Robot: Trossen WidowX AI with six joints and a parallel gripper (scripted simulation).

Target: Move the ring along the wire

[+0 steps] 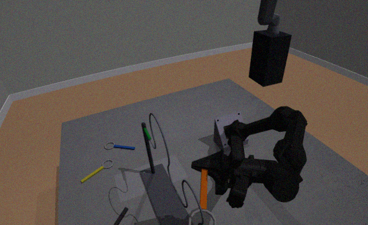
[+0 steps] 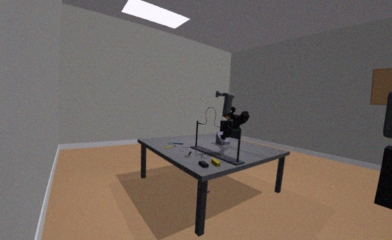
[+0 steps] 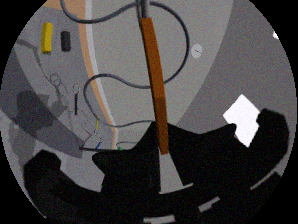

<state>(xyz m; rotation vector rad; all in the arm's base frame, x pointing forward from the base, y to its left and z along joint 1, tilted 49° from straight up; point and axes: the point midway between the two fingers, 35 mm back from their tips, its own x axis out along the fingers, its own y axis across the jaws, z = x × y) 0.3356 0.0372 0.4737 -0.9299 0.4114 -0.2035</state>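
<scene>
My gripper tip is now 1 cm short of the orange-handled ring, 9 cm to the right of it and 2 cm above it. Also, from my gripper tip: yellow-handled ring 30 cm ahead, 45 cm to the right, 38 cm below; then black block 32 cm ahead, 17 cm to the left, 37 cm below; then yellow block 21 cm ahead, 19 cm to the left, 37 cm below.
</scene>
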